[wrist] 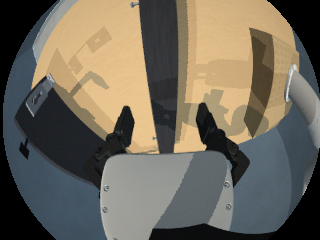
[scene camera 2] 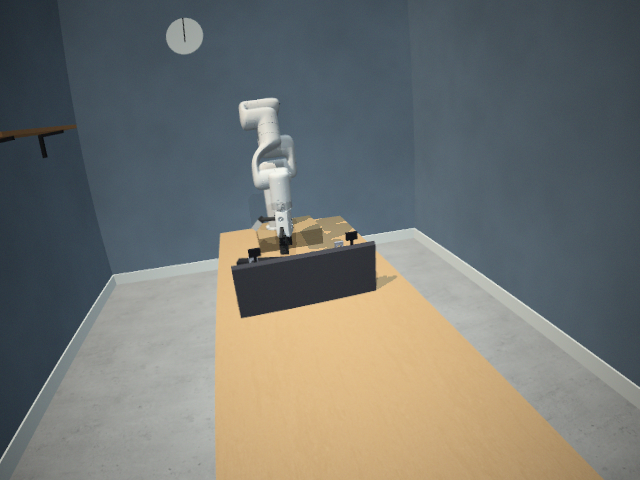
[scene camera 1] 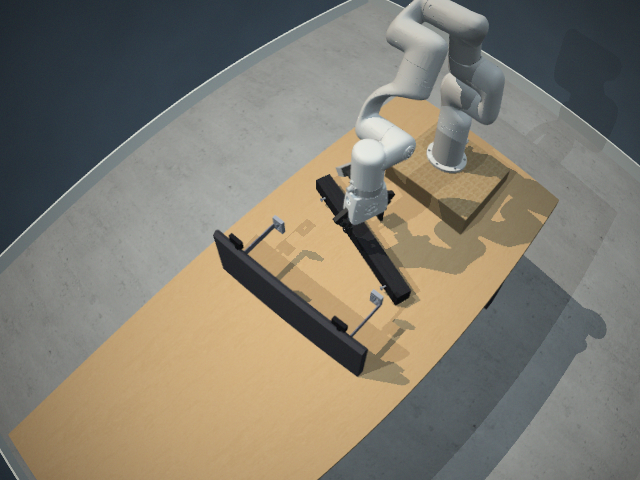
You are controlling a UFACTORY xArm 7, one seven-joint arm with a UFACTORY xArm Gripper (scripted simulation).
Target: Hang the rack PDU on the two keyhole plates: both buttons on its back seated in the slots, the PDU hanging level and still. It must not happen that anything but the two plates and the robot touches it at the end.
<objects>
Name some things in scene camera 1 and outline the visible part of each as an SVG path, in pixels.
My gripper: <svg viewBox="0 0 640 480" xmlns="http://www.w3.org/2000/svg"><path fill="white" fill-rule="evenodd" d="M385 181L383 183L383 191L374 198L361 198L354 195L354 193L347 193L346 191L343 210L333 218L333 221L342 227L344 233L347 233L349 237L352 236L353 228L351 225L360 224L375 216L379 221L383 221L387 204L389 205L391 199L395 196L392 190L387 190ZM351 162L336 167L338 176L348 176L350 179Z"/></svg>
A rack PDU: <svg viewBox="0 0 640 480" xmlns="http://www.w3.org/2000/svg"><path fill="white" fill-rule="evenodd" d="M352 225L352 236L349 238L382 285L382 287L380 286L381 291L384 288L395 306L408 299L411 289L365 222ZM328 174L316 180L316 190L322 197L320 201L323 202L324 200L331 212L336 216L343 210L345 194L332 176Z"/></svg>
</objects>
